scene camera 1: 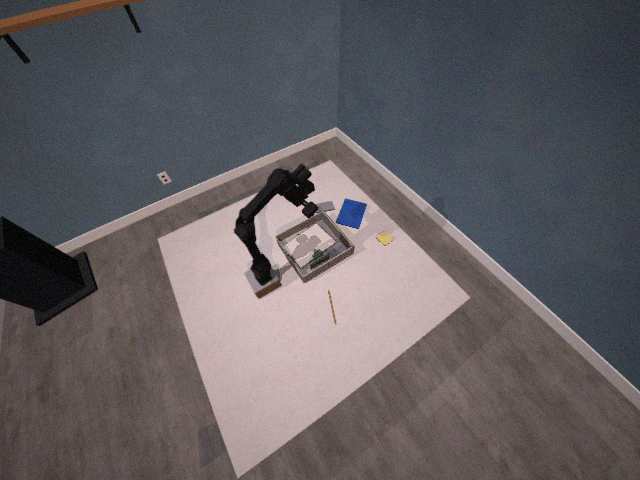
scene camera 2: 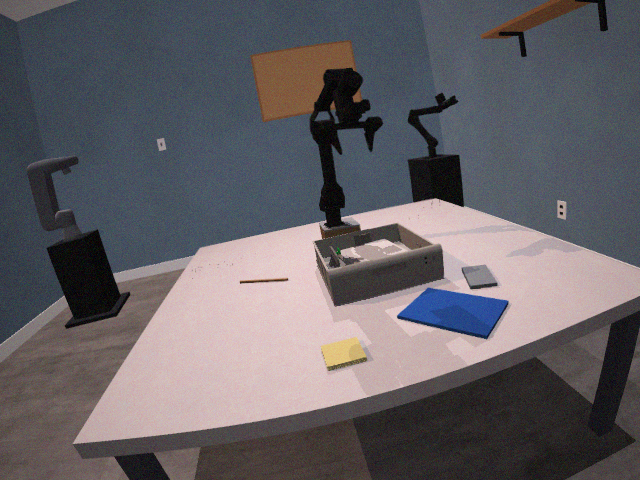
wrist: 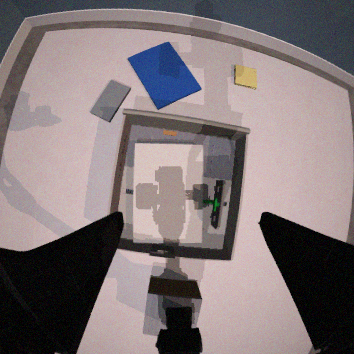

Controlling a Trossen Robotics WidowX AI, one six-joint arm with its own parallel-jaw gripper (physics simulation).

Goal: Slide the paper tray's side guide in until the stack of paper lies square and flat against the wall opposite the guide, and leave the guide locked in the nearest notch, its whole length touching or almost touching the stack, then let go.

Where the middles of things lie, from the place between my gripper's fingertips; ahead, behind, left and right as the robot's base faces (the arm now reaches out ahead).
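Gripper relative to the white paper stack (scene camera 1: 303, 249): 10 mm to the right of it, 320 mm above it. Counted from my hand: the blue book (scene camera 2: 473, 315), 30 mm to the left, 360 mm ahead, 350 mm below; the yellow notepad (scene camera 2: 347, 352), a fair way to the right, far ahead, far below; the grey block (wrist: 110, 99), a fair way to the left, far ahead, far below.
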